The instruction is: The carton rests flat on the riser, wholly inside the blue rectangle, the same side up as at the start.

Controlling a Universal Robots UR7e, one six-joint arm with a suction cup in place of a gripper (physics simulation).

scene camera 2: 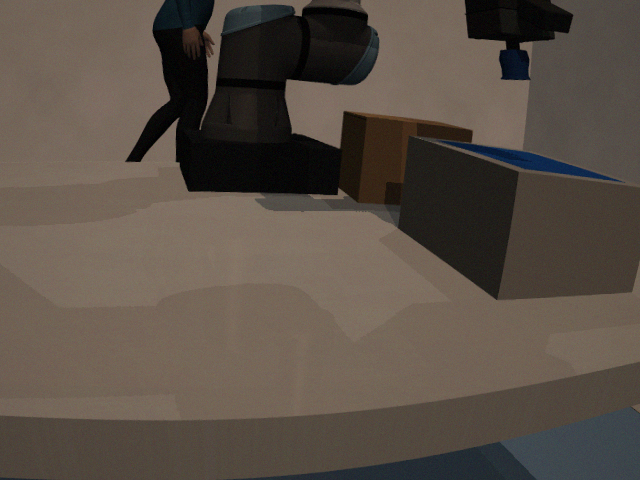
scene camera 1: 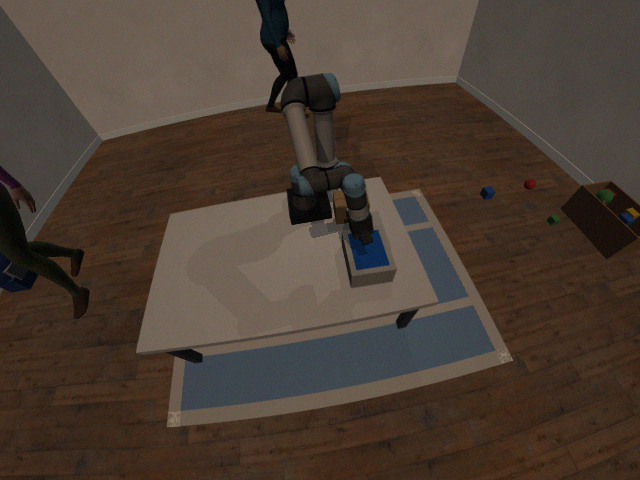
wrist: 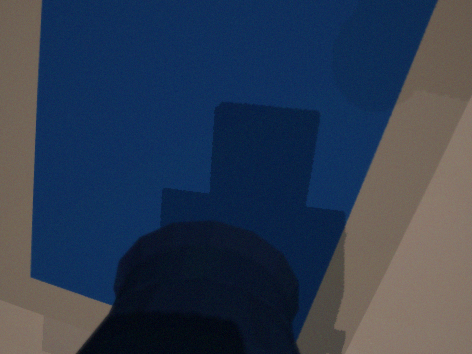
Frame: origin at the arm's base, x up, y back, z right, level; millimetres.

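Seen in the pictures: end effector, tool point: (scene camera 2: pixel 515 79) (wrist: pixel 205 300); arm's base, origin of the base link: (scene camera 2: pixel 245 137) (scene camera 1: pixel 305 201).
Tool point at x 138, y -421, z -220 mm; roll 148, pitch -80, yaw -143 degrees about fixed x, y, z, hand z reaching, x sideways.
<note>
Pixels of each thing's top centre, then the offset from my tool point to it. Level surfaces: height alone.
- brown carton, middle of its top: (scene camera 2: pixel 407 119) (scene camera 1: pixel 350 197) dx -80, dy +331, dz -25 mm
- pale grey riser, middle of its top: (wrist: pixel 190 149) (scene camera 2: pixel 527 159) (scene camera 1: pixel 367 248) dx -90, dy +1, dz -30 mm
- blue rectangle, middle of its top: (wrist: pixel 190 149) (scene camera 2: pixel 527 159) (scene camera 1: pixel 367 248) dx -90, dy +1, dz -30 mm
- white table, its level: dx -210 mm
The brown carton (scene camera 1: pixel 339 207) (scene camera 2: pixel 379 160) stands on the table between the robot's base and the riser; it does not show in the wrist view. The pale grey riser (scene camera 1: pixel 373 277) (scene camera 2: pixel 573 237) (wrist: pixel 17 150) stands on the table and has the blue rectangle (scene camera 1: pixel 374 256) (scene camera 2: pixel 547 164) (wrist: pixel 125 125) on its top. My suction cup (scene camera 2: pixel 514 66) (wrist: pixel 207 270) hangs in the air above the riser, apart from the blue surface and from the carton. No object is attached to the cup, so my gripper is open. The arm hides part of the carton in scene camera 1.
The robot's black base (scene camera 1: pixel 309 207) (scene camera 2: pixel 261 167) stands on the white table (scene camera 1: pixel 206 310) (scene camera 2: pixel 206 351) beside the carton. A person (scene camera 1: pixel 273 31) (scene camera 2: pixel 183 46) stands behind the table and another (scene camera 1: pixel 31 248) at the left. A toy box (scene camera 1: pixel 597 222) stands on the floor at the right.
</note>
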